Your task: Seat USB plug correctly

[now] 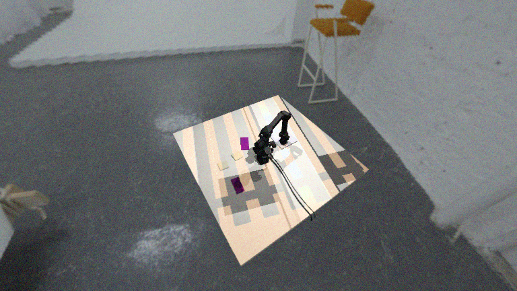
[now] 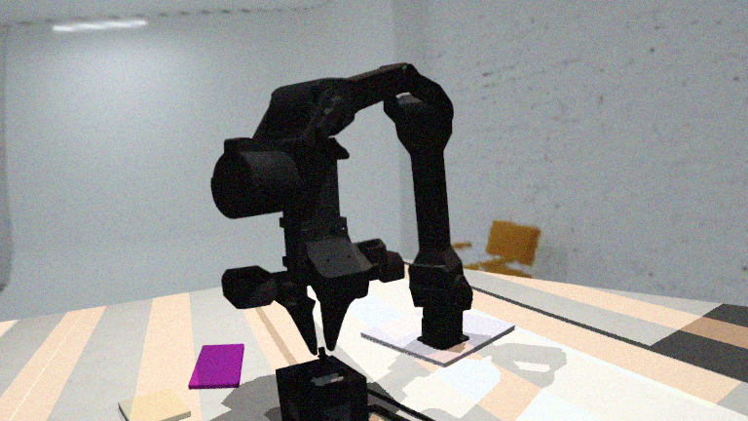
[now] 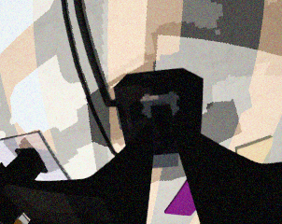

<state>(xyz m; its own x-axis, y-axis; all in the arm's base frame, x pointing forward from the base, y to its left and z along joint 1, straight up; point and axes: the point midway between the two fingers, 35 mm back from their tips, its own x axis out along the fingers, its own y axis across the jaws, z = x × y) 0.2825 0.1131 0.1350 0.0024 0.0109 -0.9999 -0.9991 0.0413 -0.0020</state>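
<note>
The usb plug is 2 cm below my gripper tip. Also, from my gripper tip: magenta block: 26 cm to the right, 10 cm below, 5 cm ahead; usb socket: 4 cm below, 1 cm to the left.
</note>
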